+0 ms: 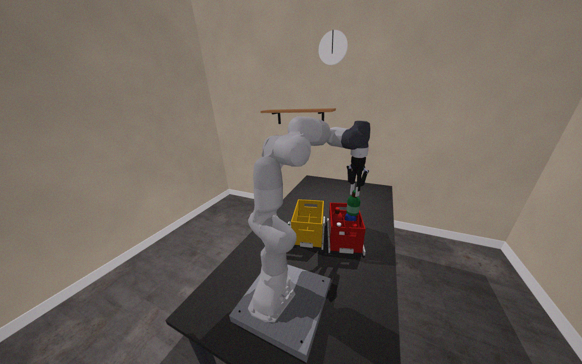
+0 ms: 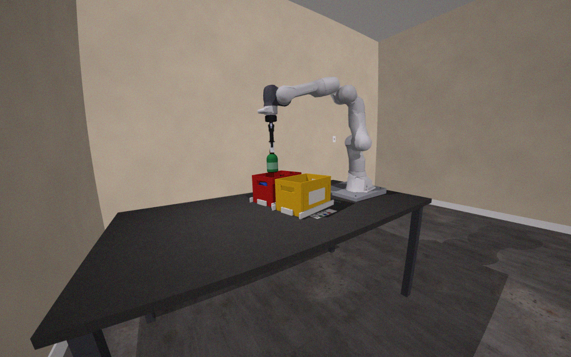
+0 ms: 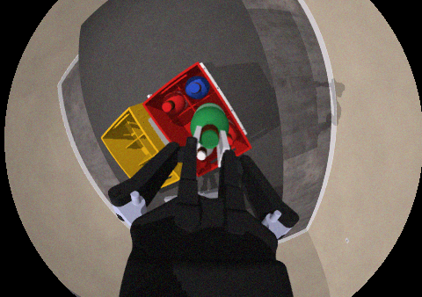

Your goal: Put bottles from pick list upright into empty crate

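Now: hand 8 cm above the green-labelled bottle. The rest, counted from my hand: white-capped bottle 26 cm below, 11 cm behind, 6 cm to the left; then red crate 26 cm below, 4 cm to the left, 1 cm behind; then blue-labelled bottle 26 cm below, 8 cm ahead, 2 cm to the left.
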